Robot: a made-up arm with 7 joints. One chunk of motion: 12 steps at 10 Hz.
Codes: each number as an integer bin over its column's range. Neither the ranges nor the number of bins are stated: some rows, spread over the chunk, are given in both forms.
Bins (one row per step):
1: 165 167 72 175 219 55 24
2: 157 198 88 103 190 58 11
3: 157 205 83 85 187 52 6
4: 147 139 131 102 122 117 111
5: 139 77 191 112 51 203 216
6: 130 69 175 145 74 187 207
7: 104 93 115 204 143 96 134
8: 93 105 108 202 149 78 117
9: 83 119 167 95 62 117 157
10: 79 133 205 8 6 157 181
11: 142 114 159 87 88 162 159
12: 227 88 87 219 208 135 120
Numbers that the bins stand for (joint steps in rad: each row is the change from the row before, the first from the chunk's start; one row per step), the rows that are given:
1: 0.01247 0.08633 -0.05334 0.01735 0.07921 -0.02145 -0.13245
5: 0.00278 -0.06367 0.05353 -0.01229 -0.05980 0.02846 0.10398
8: -0.01435 -0.01700 -0.02101 0.03006 0.02129 -0.01369 -0.01793
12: 0.03557 -0.04533 -0.03987 0.03806 0.07011 0.00553 -0.01424
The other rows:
2: 0.00949 0.13800 -0.03897 -0.01653 0.05522 -0.02044 -0.14845
3: 0.00949 0.14967 -0.04346 -0.02500 0.05273 -0.02246 -0.15461
4: 0.00576 0.03967 -0.00036 -0.01700 -0.00105 -0.00054 -0.02532
6: -0.00057 -0.07700 0.03916 0.00324 -0.04077 0.02307 0.09289
7: -0.01025 -0.03700 -0.01473 0.03100 0.01633 -0.00762 0.00300
9: -0.01808 0.00633 0.03197 -0.02029 -0.05070 -0.00054 0.03133
10: -0.01957 0.02967 0.06610 -0.06124 -0.09704 0.01295 0.06088
11: 0.00390 -0.00200 0.02479 -0.02406 -0.02918 0.01464 0.03379

